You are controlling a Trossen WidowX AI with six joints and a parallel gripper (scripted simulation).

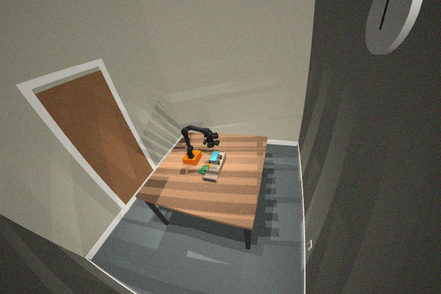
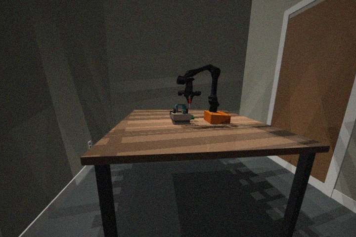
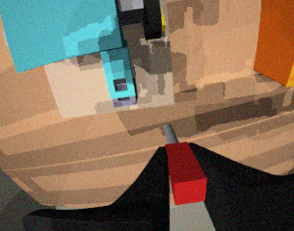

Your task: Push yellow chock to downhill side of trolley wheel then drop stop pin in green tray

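Right now my gripper tip is 2 cm past the green tray, 24 cm to the left of it and 18 cm above it. The rest, counted from my gripper tip: red-headed stop pin: right at my gripper tip; trolley: 8 cm ahead, 11 cm to the right, 7 cm below; ramp: 8 cm ahead, 11 cm to the right, 13 cm below.
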